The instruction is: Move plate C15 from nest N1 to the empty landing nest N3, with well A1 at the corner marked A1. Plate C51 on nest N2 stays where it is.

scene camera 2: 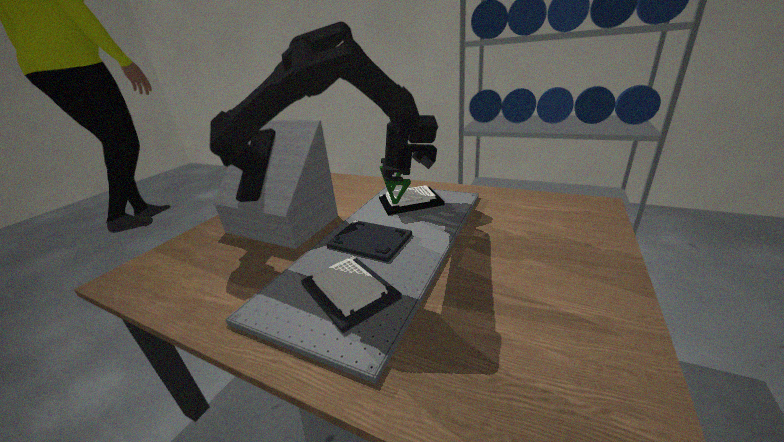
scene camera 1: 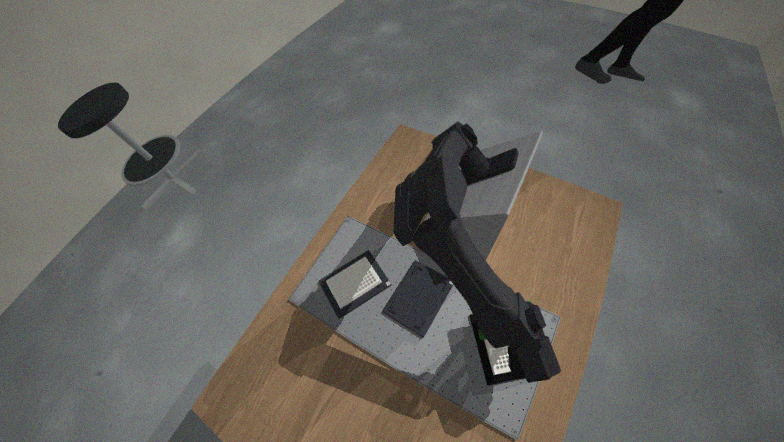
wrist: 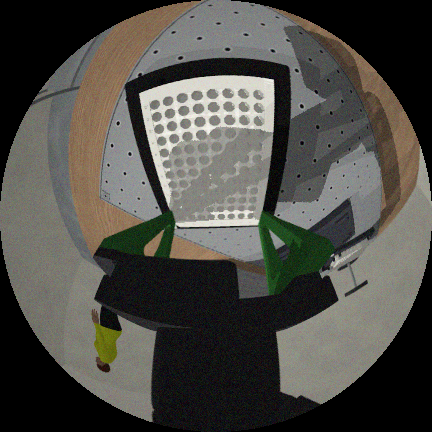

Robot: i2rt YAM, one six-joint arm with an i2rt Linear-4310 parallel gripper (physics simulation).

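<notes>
A white well plate, taken as C15 (scene camera 1: 499, 359) (scene camera 2: 421, 193) (wrist: 215, 112), sits in the black frame of nest N1 (scene camera 1: 490, 377) (scene camera 2: 414, 208) (wrist: 282, 150). My gripper (scene camera 2: 392, 197) (wrist: 216, 215) is shut on this plate, one green finger at each side near its end closest to the wrist. In scene camera 1 the arm hides part of the plate. The dark, empty nest N3 (scene camera 1: 418, 299) (scene camera 2: 370, 240) (wrist: 336, 227) lies in the middle. The other white plate, C51 (scene camera 1: 351, 282) (scene camera 2: 348, 285) (wrist: 347, 257), sits in nest N2 (scene camera 1: 341, 311) (scene camera 2: 345, 322). Labels and the A1 mark are not readable.
The nests stand on a perforated grey board (scene camera 1: 395, 351) (scene camera 2: 258, 321) on the wooden table (scene camera 1: 565, 236) (scene camera 2: 549, 307). The grey wedge-shaped arm base (scene camera 1: 494, 192) (scene camera 2: 307, 203) stands beside the board. A person (scene camera 2: 68, 43), a stool (scene camera 1: 93, 109) and a shelf rack (scene camera 2: 461, 109) are away from the table.
</notes>
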